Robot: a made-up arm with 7 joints. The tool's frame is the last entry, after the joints.
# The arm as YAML. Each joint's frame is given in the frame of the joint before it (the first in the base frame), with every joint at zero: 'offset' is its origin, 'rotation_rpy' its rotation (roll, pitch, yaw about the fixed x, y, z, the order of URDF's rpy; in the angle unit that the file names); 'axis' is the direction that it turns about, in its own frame. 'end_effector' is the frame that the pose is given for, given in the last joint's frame.
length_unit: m
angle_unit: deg
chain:
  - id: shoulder
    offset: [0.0, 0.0, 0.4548]
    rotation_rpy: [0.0, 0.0, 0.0]
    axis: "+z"
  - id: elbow
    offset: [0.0, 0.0, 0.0]
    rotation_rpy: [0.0, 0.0, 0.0]
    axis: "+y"
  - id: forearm
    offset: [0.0, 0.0, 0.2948]
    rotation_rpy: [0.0, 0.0, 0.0]
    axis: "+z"
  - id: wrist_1
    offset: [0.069, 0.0, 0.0]
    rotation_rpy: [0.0, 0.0, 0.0]
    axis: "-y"
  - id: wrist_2
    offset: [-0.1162, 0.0, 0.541]
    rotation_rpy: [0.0, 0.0, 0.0]
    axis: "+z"
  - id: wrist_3
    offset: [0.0, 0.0, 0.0]
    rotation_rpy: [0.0, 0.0, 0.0]
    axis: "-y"
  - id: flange
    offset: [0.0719, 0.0, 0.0]
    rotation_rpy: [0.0, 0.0, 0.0]
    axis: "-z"
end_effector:
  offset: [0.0, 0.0, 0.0]
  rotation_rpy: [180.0, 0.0, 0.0]
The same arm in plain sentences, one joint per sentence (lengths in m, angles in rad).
The arm has seven revolute joints in a row. What follows holds with every joint at zero, and every direction is one of the base frame's. Joint 1 sits 0.4548 m along +z from the base frame's origin and turns about +z. Joint 2 sits at the same point as joint 1 and turns about +y. Joint 3 sits 0.2948 m along +z from joint 2 and turns about +z. Joint 4 sits 0.069 m along +x from joint 3 and turns about -y. Joint 5 sits 0.1162 m along -x and 0.541 m along +z from joint 4 and turns about +z. Joint 6 sits at the same point as joint 5 and turns about -y. Joint 7 sits 0.0719 m along +x from joint 6 and turns about -z. The tool frame, which is the frame that the pose is given for, sits at the same point as joint 7; its axes are the base frame's turned by roll 3.1416, pitch 0 and yaw 0 rad (as in URDF: about the fixed x, then y, then z).
